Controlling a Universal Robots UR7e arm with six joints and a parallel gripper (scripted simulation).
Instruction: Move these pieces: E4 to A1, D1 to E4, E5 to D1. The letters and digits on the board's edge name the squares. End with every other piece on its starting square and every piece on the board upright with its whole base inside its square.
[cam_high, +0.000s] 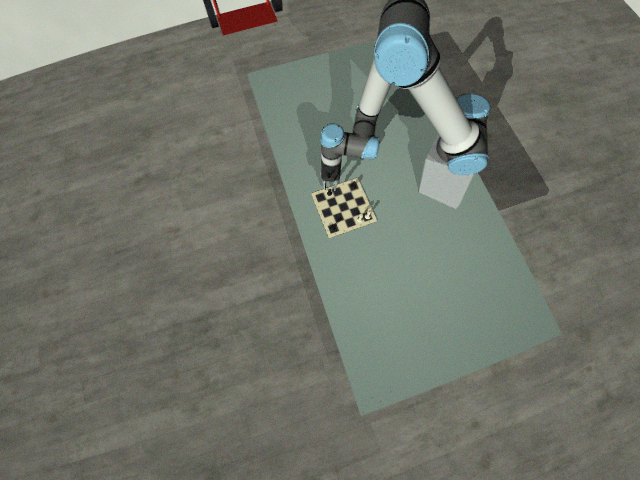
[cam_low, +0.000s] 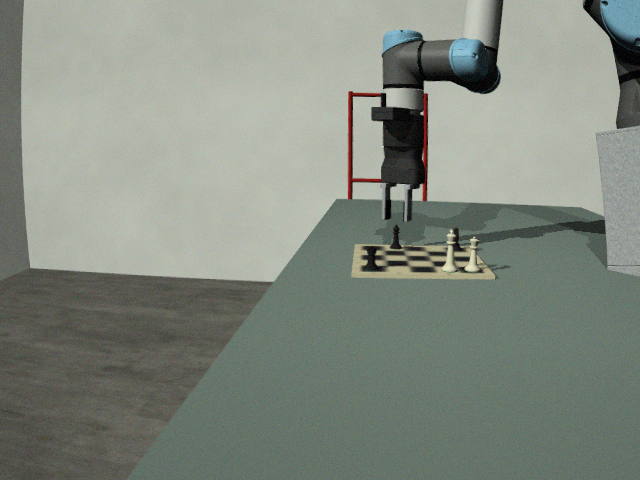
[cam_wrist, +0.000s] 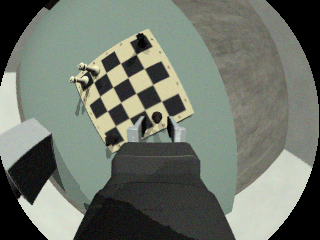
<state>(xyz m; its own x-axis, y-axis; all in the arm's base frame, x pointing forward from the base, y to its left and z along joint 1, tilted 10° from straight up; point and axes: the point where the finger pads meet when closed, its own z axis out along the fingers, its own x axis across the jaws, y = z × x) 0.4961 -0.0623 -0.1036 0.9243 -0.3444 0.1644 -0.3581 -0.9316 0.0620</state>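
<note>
Right now my hand is 3 cm short of the dark piece, 16 cm to the right of it and 5 cm above it. The rest, counted from my hand: white king (9 cm behind, 15 cm to the left, 4 cm below); then white queen (13 cm behind, 14 cm to the left, 4 cm below); then chessboard (4 cm behind, 8 cm to the left, 7 cm below).
</note>
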